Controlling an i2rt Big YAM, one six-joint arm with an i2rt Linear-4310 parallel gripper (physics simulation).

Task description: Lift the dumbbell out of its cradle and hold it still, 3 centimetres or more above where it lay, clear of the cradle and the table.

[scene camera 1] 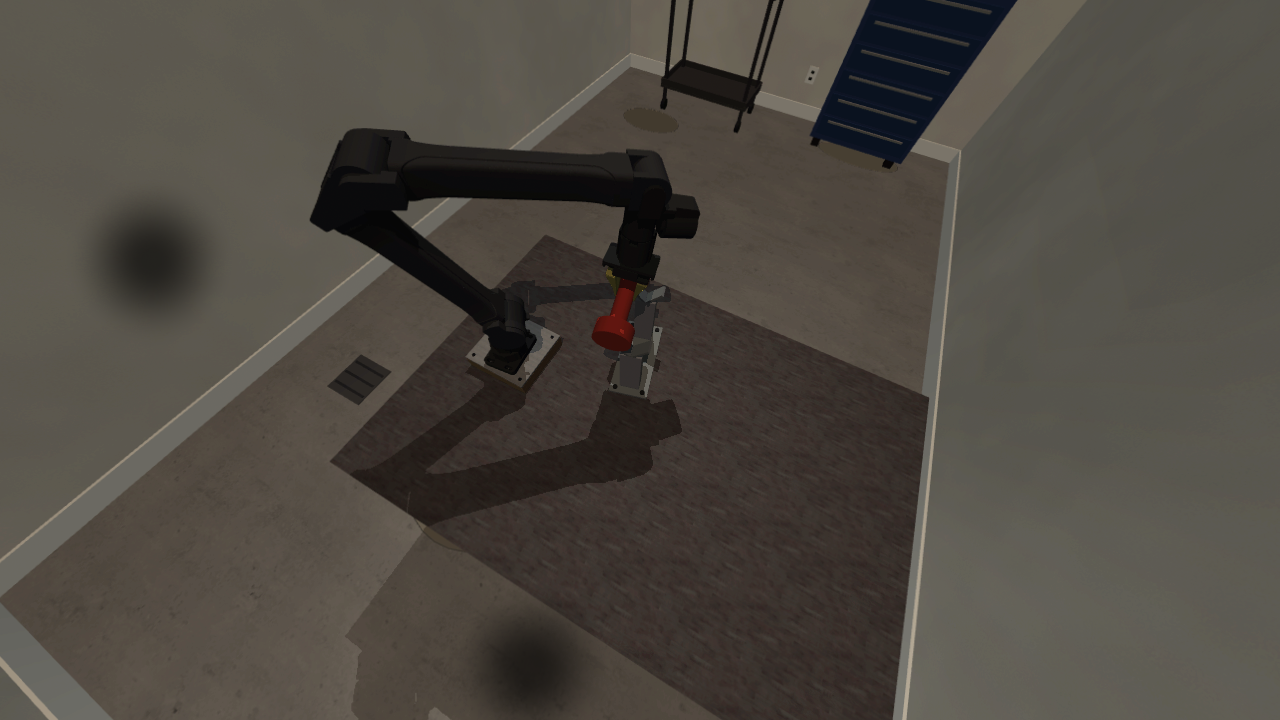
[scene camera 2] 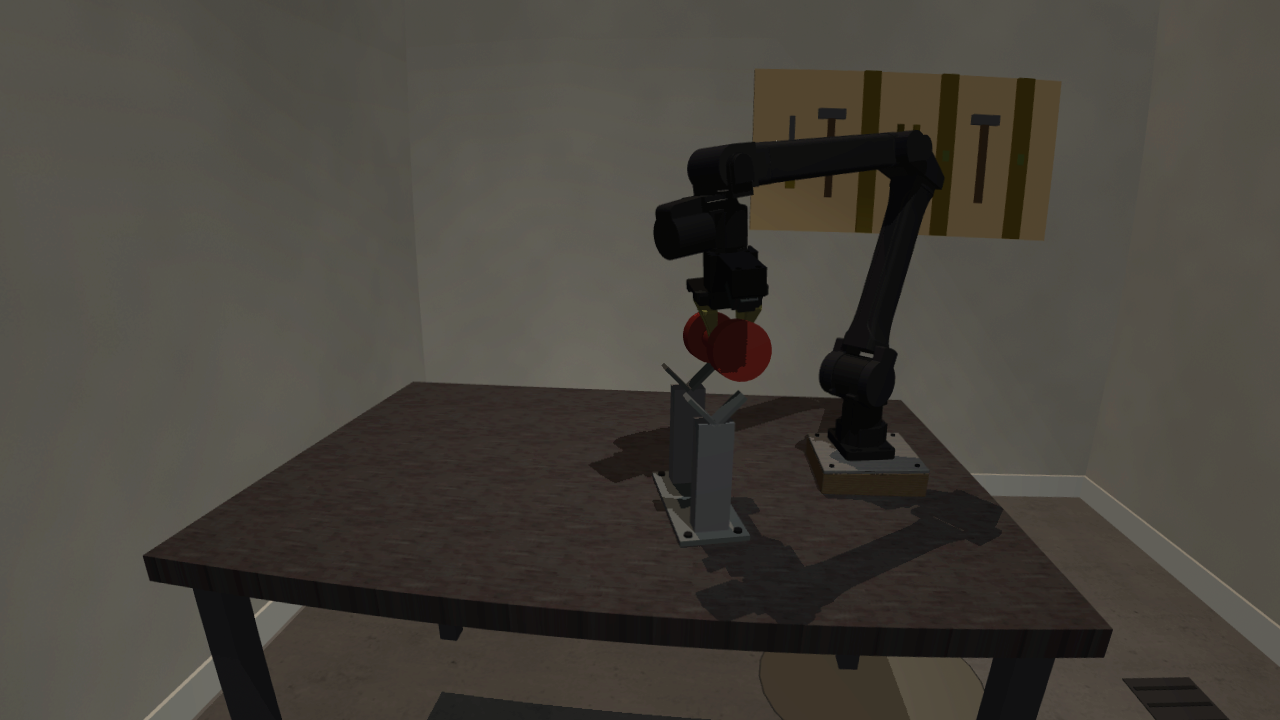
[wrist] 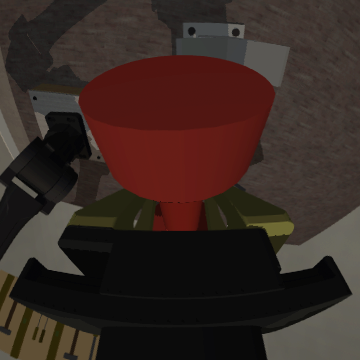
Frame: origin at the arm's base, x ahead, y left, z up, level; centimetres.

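Where they show: gripper, fingertip midpoint: (scene camera 1: pixel 625 296); arm's base, origin of the base link: (scene camera 1: pixel 511 350) (scene camera 2: pixel 859 446) (wrist: pixel 70 134).
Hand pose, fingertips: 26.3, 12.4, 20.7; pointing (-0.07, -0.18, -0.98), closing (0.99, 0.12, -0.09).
Observation:
Each offset is from my fingertips to the top centre of the thing, as dx, dy, dz. Level surfaces: height alone.
A red dumbbell {+0.3, -1.8, +5.4} (scene camera 1: pixel 614 331) (scene camera 2: pixel 742 350) (wrist: pixel 177 145) with round end weights hangs in the air from my gripper (scene camera 1: pixel 628 284) (scene camera 2: pixel 729 324) (wrist: pixel 179 177). The gripper is shut on its handle between the two weights. The grey cradle {+3.7, +0.3, -4.4} (scene camera 1: pixel 631 372) (scene camera 2: pixel 713 474) (wrist: pixel 205 50) has two posts with V-shaped tops on a screwed-down plate. In scene camera 2 the near weight shows a little above the V tops, with a gap between. The dumbbell is far above the table {dz -25.0} (scene camera 1: pixel 769 501) (scene camera 2: pixel 402 501). In the wrist view the near weight hides much of the cradle.
The arm's base plate (scene camera 1: pixel 535 356) (scene camera 2: pixel 872 452) (wrist: pixel 60 107) stands on a wooden block beside the cradle. A tool board (scene camera 2: pixel 904 152) hangs on the wall behind. A black cart (scene camera 1: pixel 711 85) and a blue drawer cabinet (scene camera 1: pixel 913 76) stand beyond the table.

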